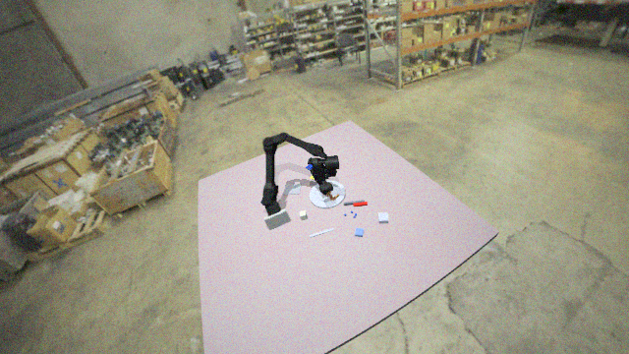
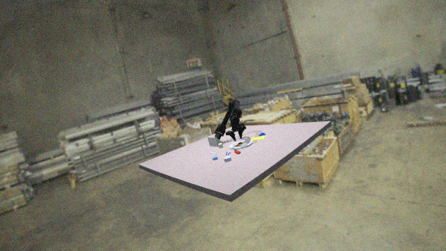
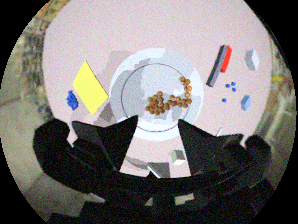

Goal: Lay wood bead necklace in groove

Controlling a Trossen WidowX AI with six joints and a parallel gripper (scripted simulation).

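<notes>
My gripper tip is 13 cm short of the red-handled tool, 14 cm to the left of it and 4 cm above it. Round my gripper tip: cream cube: 15 cm behind, 9 cm to the right, 3 cm below; then grey plate: 16 cm behind, 14 cm to the left, 5 cm below; then yellow sheet: 4 cm ahead, 19 cm to the left, 5 cm below.
</notes>
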